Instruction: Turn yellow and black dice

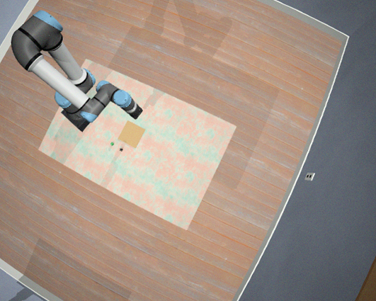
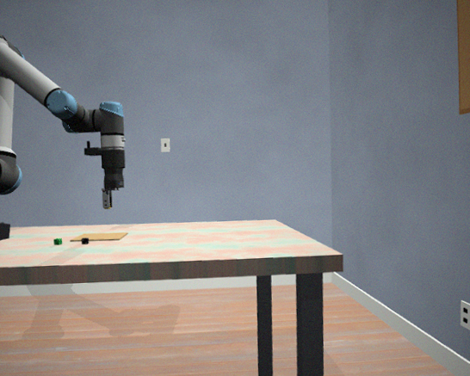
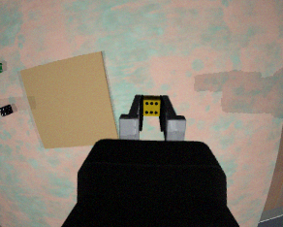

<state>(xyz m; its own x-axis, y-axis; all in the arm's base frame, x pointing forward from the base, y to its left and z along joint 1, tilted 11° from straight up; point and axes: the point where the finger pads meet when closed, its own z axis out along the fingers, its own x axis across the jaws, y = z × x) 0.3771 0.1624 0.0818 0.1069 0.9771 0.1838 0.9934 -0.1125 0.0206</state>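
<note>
The tan mat lies 10 mm ahead of my hand, 130 mm to the right of it and 100 mm below it. From my hand the other things lie so: yellow die 10 mm below; then black die 10 mm ahead, 250 mm to the right, 90 mm below; then green die 70 mm behind, 250 mm to the right, 90 mm below.
</note>
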